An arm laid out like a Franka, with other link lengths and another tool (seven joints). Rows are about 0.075 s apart.
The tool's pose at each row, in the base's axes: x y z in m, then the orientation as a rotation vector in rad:
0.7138, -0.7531, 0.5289, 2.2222, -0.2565, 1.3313
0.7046, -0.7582, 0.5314, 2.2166, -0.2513, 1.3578
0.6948, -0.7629, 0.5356, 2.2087, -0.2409, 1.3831
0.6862, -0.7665, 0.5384, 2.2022, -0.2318, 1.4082
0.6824, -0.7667, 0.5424, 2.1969, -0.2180, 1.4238
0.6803, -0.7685, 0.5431, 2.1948, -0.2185, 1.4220
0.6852, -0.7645, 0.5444, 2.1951, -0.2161, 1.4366
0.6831, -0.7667, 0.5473, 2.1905, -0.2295, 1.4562
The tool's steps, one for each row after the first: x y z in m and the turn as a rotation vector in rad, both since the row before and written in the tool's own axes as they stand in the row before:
-0.0029, 0.0090, -0.0052, 0.0084, 0.0185, 0.0059
-0.0016, 0.0095, -0.0066, 0.0079, 0.0198, 0.0015
-0.0020, 0.0075, -0.0059, 0.0087, 0.0187, 0.0028
0.0018, 0.0030, -0.0043, 0.0072, 0.0137, -0.0038
-0.0005, 0.0026, -0.0010, -0.0025, -0.0002, -0.0011
0.0039, -0.0049, 0.0015, 0.0073, 0.0085, 0.0048
0.0014, 0.0037, -0.0015, 0.0006, 0.0104, 0.0154

